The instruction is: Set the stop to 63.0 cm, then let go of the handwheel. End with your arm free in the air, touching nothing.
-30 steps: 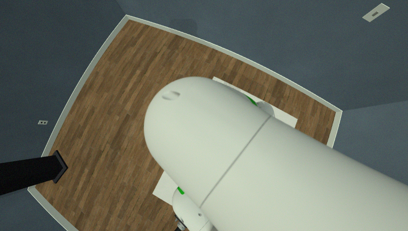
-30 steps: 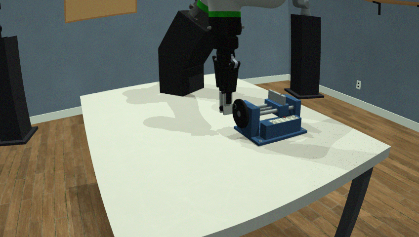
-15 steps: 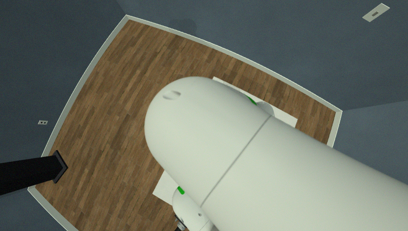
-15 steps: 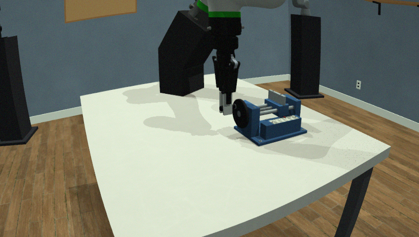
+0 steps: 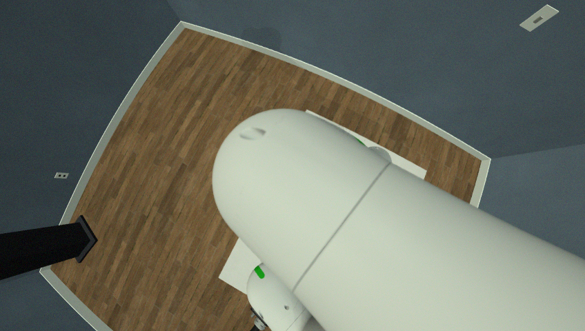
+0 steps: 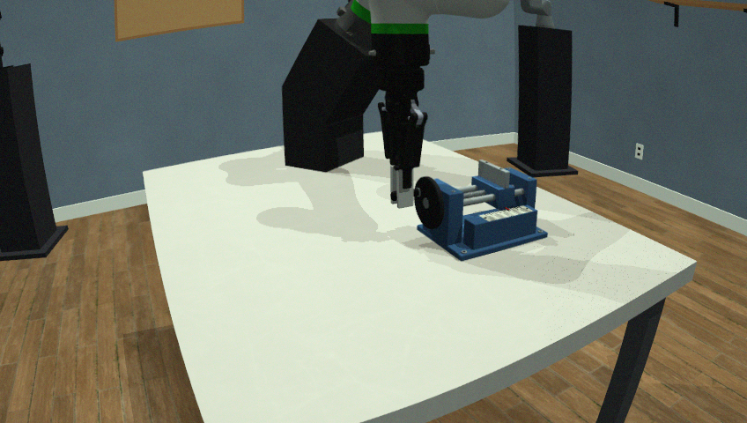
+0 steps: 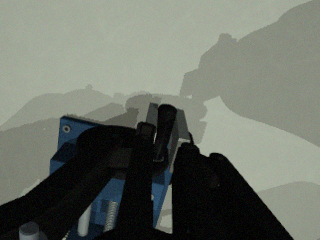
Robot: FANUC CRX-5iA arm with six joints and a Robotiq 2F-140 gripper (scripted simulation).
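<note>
The stop block is 180 mm to the left of my hand and 10 mm below it. Also, from my hand: handwheel (20 mm to the left, 20 mm below).
</note>
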